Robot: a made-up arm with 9 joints.
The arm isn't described. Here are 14 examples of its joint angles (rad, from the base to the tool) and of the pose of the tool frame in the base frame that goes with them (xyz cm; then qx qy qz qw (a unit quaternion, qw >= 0)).
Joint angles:
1: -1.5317 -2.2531 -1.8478 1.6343 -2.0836 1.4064 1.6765 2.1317 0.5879
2: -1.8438 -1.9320 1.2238 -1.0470 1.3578 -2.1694 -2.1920 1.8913 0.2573
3: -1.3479 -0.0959 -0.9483 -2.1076 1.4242 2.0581 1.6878 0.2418 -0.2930
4: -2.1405 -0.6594 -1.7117 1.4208 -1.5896 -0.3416 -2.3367 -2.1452 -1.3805
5: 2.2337 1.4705 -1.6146 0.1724 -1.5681 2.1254 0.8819 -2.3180 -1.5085
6: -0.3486 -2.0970 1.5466 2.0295 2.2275 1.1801 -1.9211 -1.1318 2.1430
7: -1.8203 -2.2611 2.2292 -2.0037 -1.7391 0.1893 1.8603 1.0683 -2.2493
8: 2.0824 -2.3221 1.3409 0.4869 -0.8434 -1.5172 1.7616 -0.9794 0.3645
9: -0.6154 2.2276 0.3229 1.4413 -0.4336 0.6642 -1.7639 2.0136 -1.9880
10: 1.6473 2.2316 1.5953 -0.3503 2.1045 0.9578 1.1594 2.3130 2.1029
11: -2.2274 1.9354 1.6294 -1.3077 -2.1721 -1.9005 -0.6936 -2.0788 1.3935
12: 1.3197 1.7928 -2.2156 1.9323 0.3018 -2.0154 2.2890 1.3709 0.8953
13: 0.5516 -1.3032 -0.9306 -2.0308 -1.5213 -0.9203 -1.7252 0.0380 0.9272
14: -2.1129 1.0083 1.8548 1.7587 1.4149 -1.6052 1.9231 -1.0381 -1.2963
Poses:
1: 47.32 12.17 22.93 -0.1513 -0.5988 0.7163 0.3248
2: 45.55 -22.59 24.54 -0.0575 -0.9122 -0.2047 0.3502
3: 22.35 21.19 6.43 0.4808 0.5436 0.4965 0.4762
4: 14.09 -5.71 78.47 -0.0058 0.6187 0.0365 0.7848
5: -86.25 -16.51 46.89 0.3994 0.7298 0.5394 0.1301
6: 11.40 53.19 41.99 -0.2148 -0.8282 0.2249 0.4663
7: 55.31 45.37 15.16 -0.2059 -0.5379 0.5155 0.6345
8: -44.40 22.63 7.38 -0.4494 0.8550 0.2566 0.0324
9: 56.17 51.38 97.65 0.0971 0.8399 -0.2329 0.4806
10: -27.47 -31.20 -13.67 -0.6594 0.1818 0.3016 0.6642
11: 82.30 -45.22 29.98 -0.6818 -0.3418 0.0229 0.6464
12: 3.51 -33.31 73.50 0.0355 -0.9148 -0.3931 0.0857
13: 5.28 69.78 31.79 -0.9256 -0.0309 0.2534 0.2796
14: 30.93 26.78 4.28 0.7690 -0.6250 0.1326 0.0204
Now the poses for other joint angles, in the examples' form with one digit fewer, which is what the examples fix.
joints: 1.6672 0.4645 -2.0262 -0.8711 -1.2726 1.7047 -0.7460 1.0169 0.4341
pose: -15.7 21.1 80.4 -0.294 -0.237 -0.219 0.900
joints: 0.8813 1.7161 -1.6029 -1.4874 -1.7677 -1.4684 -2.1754 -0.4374 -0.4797
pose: -15.6 -77.2 41.6 0.395 0.674 0.213 0.587
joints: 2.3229 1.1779 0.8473 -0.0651 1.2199 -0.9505 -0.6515 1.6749 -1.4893
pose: -33.6 -39.7 -9.9 -0.272 0.199 0.737 0.586
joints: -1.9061 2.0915 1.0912 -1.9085 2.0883 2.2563 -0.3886 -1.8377 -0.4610
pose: 59.2 21.6 43.9 0.363 -0.727 0.524 0.257
